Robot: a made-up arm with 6 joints.
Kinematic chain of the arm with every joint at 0, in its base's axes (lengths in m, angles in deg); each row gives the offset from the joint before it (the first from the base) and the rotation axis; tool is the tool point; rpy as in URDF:
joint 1: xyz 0 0 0.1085 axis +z
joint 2: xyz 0 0 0 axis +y
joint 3: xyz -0.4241 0 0.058 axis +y
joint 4: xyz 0.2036 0 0.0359 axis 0.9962 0 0.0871
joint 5: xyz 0 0 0 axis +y
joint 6: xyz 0.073 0 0.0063 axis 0.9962 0 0.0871
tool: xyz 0 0 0 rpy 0 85 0
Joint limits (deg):
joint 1: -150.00..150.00
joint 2: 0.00..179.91
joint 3: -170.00..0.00
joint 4: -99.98..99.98
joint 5: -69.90..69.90
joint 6: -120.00..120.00
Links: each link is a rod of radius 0.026 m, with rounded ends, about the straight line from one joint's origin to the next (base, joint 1, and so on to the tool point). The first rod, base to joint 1, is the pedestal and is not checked.
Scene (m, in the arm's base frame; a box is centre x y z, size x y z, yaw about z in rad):
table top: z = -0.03
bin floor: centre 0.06 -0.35 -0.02 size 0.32 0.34 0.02 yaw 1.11
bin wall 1: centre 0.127 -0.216 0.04 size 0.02 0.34 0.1 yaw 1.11
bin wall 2: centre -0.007 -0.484 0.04 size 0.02 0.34 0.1 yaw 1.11
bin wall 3: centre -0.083 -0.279 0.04 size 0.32 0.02 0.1 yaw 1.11
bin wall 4: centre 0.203 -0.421 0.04 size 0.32 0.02 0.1 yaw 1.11
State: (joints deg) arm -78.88 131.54 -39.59 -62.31 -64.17 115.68
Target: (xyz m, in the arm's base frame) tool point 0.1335 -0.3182 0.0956
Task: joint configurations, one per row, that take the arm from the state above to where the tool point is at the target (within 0.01 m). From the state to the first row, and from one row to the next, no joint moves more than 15 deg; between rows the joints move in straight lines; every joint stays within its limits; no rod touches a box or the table.
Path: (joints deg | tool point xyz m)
1: -76.92 139.45 -29.07 -64.43 -61.44 115.68 | 0.1335 -0.3182 0.0956

